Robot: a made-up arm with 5 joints. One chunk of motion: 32 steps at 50 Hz.
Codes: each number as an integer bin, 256 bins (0 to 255) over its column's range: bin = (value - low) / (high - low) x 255, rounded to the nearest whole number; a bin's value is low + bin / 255 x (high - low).
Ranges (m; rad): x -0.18..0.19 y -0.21..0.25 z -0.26..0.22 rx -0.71..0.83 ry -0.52..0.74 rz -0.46..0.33
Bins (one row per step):
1: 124 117 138 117 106 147
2: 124 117 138 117 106 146
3: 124 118 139 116 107 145
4: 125 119 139 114 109 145
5: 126 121 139 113 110 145
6: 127 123 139 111 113 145
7: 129 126 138 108 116 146
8: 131 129 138 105 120 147
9: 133 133 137 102 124 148
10: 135 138 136 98 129 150
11: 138 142 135 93 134 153
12: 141 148 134 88 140 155
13: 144 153 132 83 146 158
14: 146 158 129 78 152 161
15: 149 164 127 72 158 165
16: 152 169 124 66 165 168
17: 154 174 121 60 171 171
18: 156 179 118 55 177 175
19: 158 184 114 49 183 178
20: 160 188 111 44 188 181
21: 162 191 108 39 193 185
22: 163 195 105 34 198 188
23: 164 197 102 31 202 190
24: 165 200 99 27 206 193
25: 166 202 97 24 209 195
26: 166 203 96 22 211 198
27: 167 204 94 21 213 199
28: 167 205 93 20 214 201
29: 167 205 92 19 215 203
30: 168 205 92 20 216 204
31: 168 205 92 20 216 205
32: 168 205 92 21 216 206
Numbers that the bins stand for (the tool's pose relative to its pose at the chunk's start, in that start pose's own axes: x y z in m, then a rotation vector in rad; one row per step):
1: -0.0001 0.0011 -0.0002 -0.0034 0.0038 -0.0046
2: -0.0001 0.0011 -0.0002 -0.0034 0.0038 -0.0077
3: -0.0001 0.0029 0.0016 -0.0095 0.0087 -0.0108
4: 0.0014 0.0047 0.0016 -0.0215 0.0186 -0.0108
5: 0.0028 0.0083 0.0016 -0.0276 0.0235 -0.0108
6: 0.0043 0.0119 0.0016 -0.0396 0.0384 -0.0108
7: 0.0072 0.0173 -0.0002 -0.0578 0.0532 -0.0077
8: 0.0101 0.0227 -0.0002 -0.0759 0.0729 -0.0046
9: 0.0130 0.0299 -0.0021 -0.0940 0.0927 -0.0015
10: 0.0159 0.0389 -0.0040 -0.1182 0.1174 0.0047
11: 0.0202 0.0462 -0.0059 -0.1484 0.1421 0.0140
12: 0.0246 0.0570 -0.0078 -0.1785 0.1718 0.0202
13: 0.0289 0.0660 -0.0115 -0.2087 0.2014 0.0295
14: 0.0318 0.0750 -0.0172 -0.2389 0.2311 0.0388
15: 0.0362 0.0858 -0.0209 -0.2752 0.2607 0.0512
16: 0.0405 0.0949 -0.0266 -0.3114 0.2953 0.0605
17: 0.0435 0.1039 -0.0322 -0.3476 0.3249 0.0698
18: 0.0464 0.1129 -0.0379 -0.3778 0.3546 0.0822
19: 0.0493 0.1219 -0.0454 -0.4141 0.3842 0.0915
20: 0.0522 0.1291 -0.0511 -0.4443 0.4089 0.1007
21: 0.0551 0.1345 -0.0567 -0.4745 0.4336 0.1131
22: 0.0565 0.1418 -0.0624 -0.5047 0.4584 0.1224
23: 0.0580 0.1454 -0.0680 -0.5228 0.4781 0.1286
24: 0.0594 0.1508 -0.0736 -0.5469 0.4979 0.1379
25: 0.0609 0.1544 -0.0774 -0.5651 0.5127 0.1441
26: 0.0609 0.1562 -0.0793 -0.5771 0.5226 0.1534
27: 0.0623 0.1580 -0.0831 -0.5832 0.5325 0.1565
28: 0.0623 0.1598 -0.0849 -0.5892 0.5374 0.1627
29: 0.0623 0.1598 -0.0868 -0.5953 0.5424 0.1689
30: 0.0638 0.1598 -0.0868 -0.5892 0.5473 0.1720
31: 0.0638 0.1598 -0.0868 -0.5892 0.5473 0.1751
32: 0.0638 0.1598 -0.0868 -0.5832 0.5473 0.1782

